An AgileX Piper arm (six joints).
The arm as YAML. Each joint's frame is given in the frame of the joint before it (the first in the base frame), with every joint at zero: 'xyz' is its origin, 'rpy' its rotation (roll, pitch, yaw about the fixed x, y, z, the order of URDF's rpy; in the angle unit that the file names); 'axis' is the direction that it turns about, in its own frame. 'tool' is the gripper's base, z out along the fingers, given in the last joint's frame.
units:
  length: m
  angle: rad
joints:
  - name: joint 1
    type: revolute
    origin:
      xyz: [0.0, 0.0, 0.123]
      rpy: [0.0, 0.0, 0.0]
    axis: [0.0, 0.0, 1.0]
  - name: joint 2
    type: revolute
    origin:
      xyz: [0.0, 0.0, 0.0]
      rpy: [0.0, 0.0, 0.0]
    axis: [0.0, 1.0, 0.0]
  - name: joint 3
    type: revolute
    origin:
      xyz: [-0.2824, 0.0, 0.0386]
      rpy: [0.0, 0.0, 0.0]
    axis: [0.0, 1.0, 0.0]
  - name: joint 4
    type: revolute
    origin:
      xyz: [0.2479, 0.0, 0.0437]
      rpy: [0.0, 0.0, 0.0]
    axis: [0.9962, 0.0, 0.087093]
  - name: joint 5
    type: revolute
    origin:
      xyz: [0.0, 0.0, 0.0]
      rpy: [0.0, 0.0, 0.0]
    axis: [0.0, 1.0, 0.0]
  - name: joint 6
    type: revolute
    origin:
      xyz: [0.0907, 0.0, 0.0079]
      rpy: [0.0, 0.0, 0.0]
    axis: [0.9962, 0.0, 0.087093]
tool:
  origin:
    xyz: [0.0, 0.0, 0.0]
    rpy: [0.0, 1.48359, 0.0]
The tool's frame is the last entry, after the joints.
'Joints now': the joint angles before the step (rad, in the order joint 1, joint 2, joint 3, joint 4, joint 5, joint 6). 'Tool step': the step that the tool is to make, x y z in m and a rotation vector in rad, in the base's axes. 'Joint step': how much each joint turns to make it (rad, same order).
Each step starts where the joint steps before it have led.
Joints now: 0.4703 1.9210 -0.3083 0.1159 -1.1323 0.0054
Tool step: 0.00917 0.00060 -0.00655 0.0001 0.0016 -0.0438
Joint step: 0.0000 0.0444 -0.0361 0.0438 -0.0070 0.0000
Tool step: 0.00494 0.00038 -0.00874 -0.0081 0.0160 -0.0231
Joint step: 0.0000 0.0445 -0.0235 0.0231 -0.0031 -0.0001
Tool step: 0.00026 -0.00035 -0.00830 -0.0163 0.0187 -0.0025
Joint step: 0.0000 0.0362 -0.0061 0.0047 -0.0070 -0.0053
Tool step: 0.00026 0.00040 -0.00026 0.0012 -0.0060 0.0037
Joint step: 0.0000 0.0043 -0.0008 -0.0037 -0.0095 0.0001
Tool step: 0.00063 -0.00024 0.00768 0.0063 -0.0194 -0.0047
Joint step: 0.0000 -0.0332 0.0029 0.0069 0.0094 -0.0055
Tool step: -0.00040 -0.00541 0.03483 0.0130 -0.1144 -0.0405
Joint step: 0.0000 -0.1448 0.0218 0.0579 0.0053 -0.0498
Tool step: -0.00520 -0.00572 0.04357 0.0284 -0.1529 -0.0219
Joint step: 0.0000 -0.1815 0.0193 0.0344 0.0000 -0.0542
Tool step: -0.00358 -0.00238 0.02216 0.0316 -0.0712 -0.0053
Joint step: 0.0000 -0.0933 0.0008 0.0080 0.0125 -0.0106
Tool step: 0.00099 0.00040 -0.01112 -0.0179 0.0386 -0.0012
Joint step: 0.0000 0.0426 0.0039 0.0007 -0.0035 0.0023
